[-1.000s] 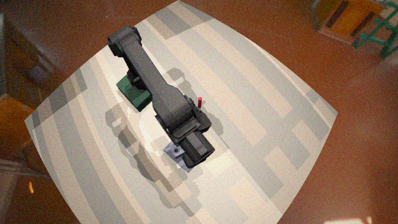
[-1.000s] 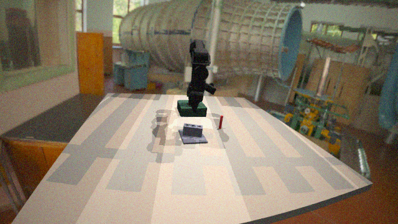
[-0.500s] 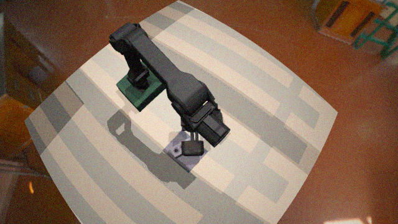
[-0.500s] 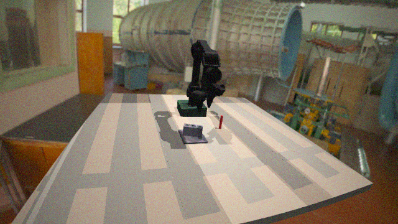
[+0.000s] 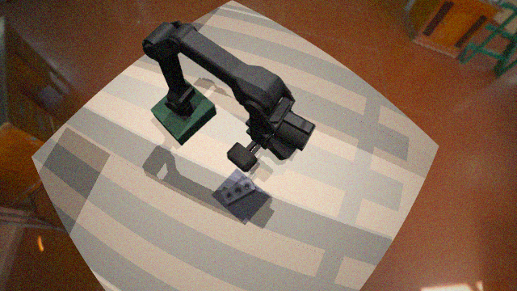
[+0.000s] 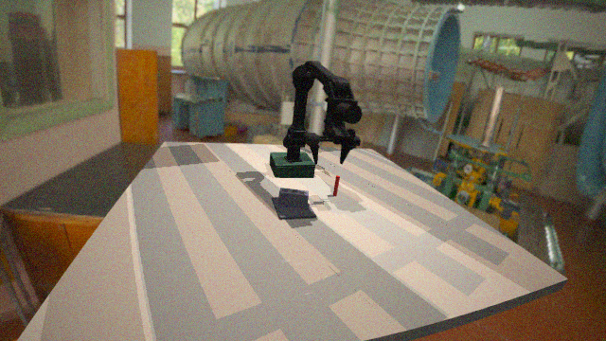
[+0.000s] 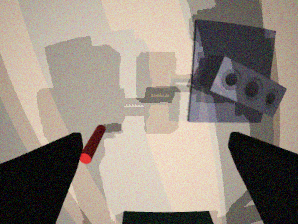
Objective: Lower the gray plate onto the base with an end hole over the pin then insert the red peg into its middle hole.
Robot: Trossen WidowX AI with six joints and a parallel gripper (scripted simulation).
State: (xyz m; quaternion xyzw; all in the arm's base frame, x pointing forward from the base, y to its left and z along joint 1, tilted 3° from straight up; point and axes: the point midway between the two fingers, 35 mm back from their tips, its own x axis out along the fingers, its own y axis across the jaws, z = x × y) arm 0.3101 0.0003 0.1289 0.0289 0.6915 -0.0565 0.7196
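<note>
Now: the red peg 11 cm below my gripper tip, 8 cm to the left of it and 5 cm behind it. From my gripper tip the other things lie so: gray plate (12 cm to the right, 10 cm below); base (14 cm below, 10 cm to the right, 1 cm ahead).
</note>
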